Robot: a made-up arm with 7 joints. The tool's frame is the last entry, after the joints.
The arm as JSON. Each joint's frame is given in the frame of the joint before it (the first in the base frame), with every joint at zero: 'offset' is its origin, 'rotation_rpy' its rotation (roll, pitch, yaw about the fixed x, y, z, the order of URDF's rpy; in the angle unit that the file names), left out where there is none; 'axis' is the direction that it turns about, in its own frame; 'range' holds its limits. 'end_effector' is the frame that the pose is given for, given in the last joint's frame.
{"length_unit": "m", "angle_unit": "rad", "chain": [
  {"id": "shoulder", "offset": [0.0, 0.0, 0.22], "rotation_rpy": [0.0, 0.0, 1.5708], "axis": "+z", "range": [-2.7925, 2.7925]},
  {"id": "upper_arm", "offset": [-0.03, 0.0, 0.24], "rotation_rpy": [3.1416, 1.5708, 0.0], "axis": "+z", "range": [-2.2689, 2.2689]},
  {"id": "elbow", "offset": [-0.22, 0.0, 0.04], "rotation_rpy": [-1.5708, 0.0, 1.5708], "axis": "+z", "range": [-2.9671, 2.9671]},
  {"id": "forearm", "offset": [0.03, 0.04, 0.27], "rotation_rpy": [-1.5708, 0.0, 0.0], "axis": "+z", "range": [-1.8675, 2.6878]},
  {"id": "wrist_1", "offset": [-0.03, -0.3, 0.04], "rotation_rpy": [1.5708, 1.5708, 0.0], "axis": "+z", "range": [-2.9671, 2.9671]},
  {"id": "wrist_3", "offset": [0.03, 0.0, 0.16], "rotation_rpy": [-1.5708, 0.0, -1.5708], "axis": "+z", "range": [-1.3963, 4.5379]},
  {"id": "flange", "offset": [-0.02, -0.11, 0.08], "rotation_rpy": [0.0, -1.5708, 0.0], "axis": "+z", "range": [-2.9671, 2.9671]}
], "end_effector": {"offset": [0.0, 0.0, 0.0], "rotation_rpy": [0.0, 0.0, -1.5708]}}
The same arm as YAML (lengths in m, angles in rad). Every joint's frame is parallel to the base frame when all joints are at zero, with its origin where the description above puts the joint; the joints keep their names.
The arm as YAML. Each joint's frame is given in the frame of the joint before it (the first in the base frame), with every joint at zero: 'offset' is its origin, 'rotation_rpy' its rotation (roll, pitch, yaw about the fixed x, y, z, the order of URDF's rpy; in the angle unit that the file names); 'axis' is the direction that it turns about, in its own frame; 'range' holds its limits. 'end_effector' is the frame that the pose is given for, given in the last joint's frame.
length_unit: m
angle_unit: rad
chain:
  - id: shoulder
    offset: [0.0, 0.0, 0.22]
    rotation_rpy: [0.0, 0.0, 0.0]
    axis: "+z"
    range: [-2.7925, 2.7925]
  - id: upper_arm
    offset: [0.0, -0.03, 0.24]
    rotation_rpy: [0.0, 0.0, 0.0]
    axis: "-y"
    range: [-2.2689, 2.2689]
  - id: elbow
    offset: [0.0, -0.04, 0.22]
    rotation_rpy: [0.0, 0.0, 0.0]
    axis: "+z"
    range: [-2.9671, 2.9671]
  - id: forearm
    offset: [0.03, 0.04, 0.27]
    rotation_rpy: [0.0, 0.0, 0.0]
    axis: "+y"
    range: [-1.8675, 2.6878]
  - id: wrist_1
    offset: [-0.03, 0.04, 0.3]
    rotation_rpy: [0.0, 0.0, 0.0]
    axis: "+z"
    range: [-2.9671, 2.9671]
  - id: wrist_3
    offset: [0.0, -0.03, 0.16]
    rotation_rpy: [0.0, 0.0, 0.0]
    axis: "-y"
    range: [-1.3963, 4.5379]
  - id: flange
    offset: [0.02, -0.08, 0.11]
    rotation_rpy: [0.0, 0.0, 0.0]
    axis: "+x"
    range: [-2.9671, 2.9671]
end_effector:
  offset: [0.0, 0.0, 0.0]
  rotation_rpy: [3.1416, -1.5708, 0.0]

